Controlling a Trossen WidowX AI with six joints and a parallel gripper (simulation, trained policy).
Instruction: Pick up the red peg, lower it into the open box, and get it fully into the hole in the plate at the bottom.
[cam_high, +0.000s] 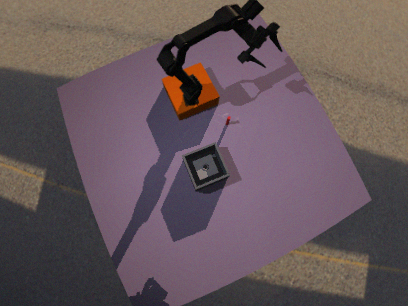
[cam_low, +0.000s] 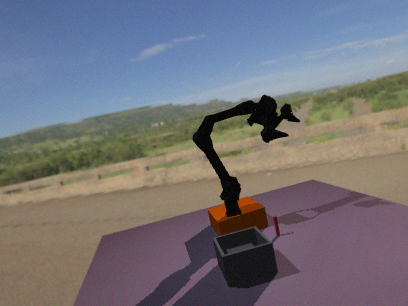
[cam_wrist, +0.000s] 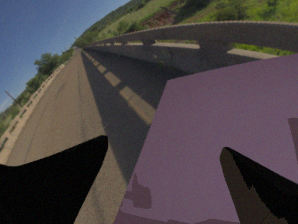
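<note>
Right now my gripper tip is 7 cm short of the red peg, 16 cm to the left of it and 36 cm above it. Also, from my gripper tip: holed plate 26 cm ahead, 32 cm to the right, 35 cm below; dark grey box 26 cm ahead, 32 cm to the right, 37 cm below.
</note>
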